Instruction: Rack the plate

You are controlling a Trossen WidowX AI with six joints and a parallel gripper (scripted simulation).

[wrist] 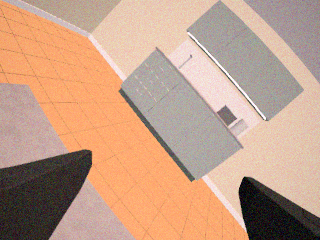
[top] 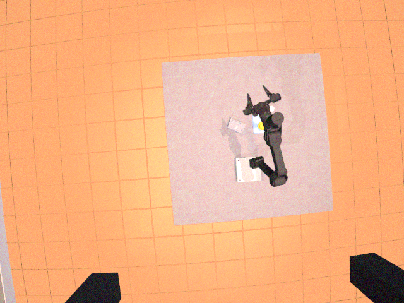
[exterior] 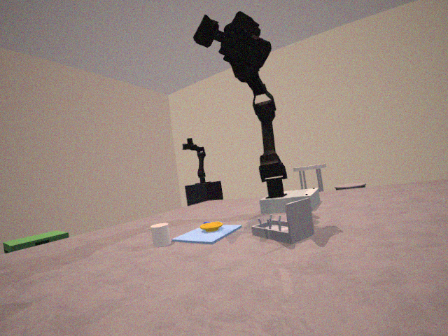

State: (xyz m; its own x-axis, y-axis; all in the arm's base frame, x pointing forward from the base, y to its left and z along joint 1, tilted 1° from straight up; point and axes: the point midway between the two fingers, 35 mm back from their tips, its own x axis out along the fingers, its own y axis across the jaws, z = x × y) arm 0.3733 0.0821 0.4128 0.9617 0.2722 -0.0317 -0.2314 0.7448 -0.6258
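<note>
The yellow plate lies 13 cm behind my gripper tip, 19 cm to the right of it and 44 cm below it. From my gripper tip the other things lie so: white cup (1 cm behind, 26 cm to the right, 43 cm below); then grey dish rack (12 cm behind, 2 cm to the left, 44 cm below); then light blue mat (11 cm behind, 19 cm to the right, 46 cm below).
</note>
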